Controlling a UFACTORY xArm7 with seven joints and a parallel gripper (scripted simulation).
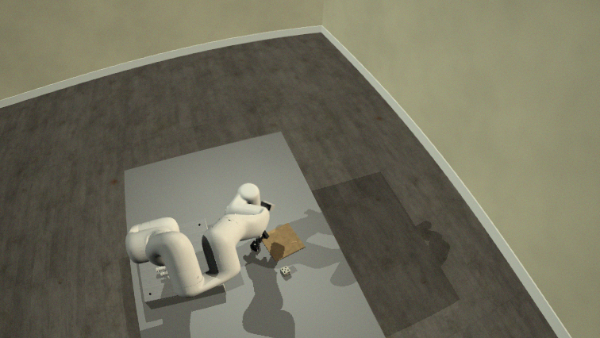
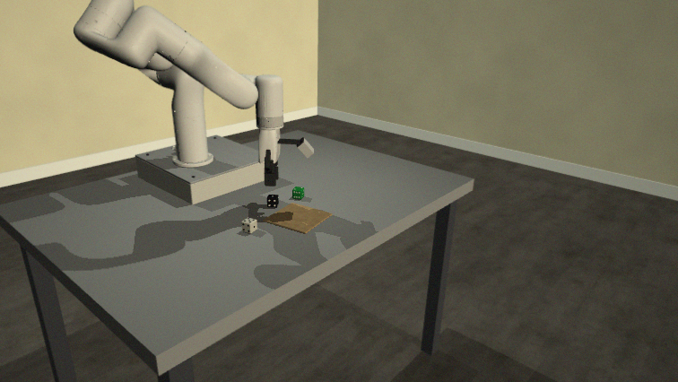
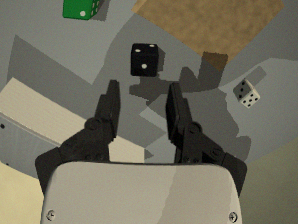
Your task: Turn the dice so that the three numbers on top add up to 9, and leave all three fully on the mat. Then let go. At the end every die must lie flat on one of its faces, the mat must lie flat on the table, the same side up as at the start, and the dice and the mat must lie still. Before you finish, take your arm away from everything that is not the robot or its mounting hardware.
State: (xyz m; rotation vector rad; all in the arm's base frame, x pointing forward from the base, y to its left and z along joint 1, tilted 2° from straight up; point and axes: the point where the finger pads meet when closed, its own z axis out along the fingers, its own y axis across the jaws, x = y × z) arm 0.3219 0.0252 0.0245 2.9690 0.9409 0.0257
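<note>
Now: the black die 8 cm below my hand. Also, from my hand: green die (10 cm to the left, 8 cm below, 2 cm ahead); white die (15 cm to the right, 8 cm below, 6 cm ahead); tan mat (11 cm ahead, 9 cm below, 1 cm to the right).
</note>
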